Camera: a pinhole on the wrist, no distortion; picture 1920 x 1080 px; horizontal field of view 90.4 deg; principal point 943.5 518.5 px. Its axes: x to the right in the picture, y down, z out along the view. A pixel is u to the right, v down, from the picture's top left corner.
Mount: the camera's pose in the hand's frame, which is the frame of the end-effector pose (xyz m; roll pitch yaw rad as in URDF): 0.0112 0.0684 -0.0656 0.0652 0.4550 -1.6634
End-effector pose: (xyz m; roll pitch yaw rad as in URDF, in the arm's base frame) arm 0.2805 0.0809 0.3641 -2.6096 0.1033 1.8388
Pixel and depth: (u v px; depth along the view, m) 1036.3 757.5 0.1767
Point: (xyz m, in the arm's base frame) 0.2064 0.0901 0.2996
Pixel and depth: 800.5 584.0 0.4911
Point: 0.0217 -0.0245 0.0547
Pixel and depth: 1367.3 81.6 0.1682
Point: 0.2297 -0.0261 0.3634
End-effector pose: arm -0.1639 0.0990 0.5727 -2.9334 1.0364 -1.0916
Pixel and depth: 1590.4 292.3 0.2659
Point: -0.0145 0.2759 0.6302
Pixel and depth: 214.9 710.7 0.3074
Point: -0.3465 0.2982 0.3488
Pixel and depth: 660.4 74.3 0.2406
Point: -0.2679 0.2879 0.5838
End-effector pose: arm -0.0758 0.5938 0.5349 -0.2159 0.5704 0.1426
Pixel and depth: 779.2 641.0 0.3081
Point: 0.0644 0.6438 0.7209
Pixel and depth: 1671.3 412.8 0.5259
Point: 0.0517 0.1576 0.8857
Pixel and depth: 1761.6 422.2 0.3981
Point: 0.0122 0.2381 0.7752
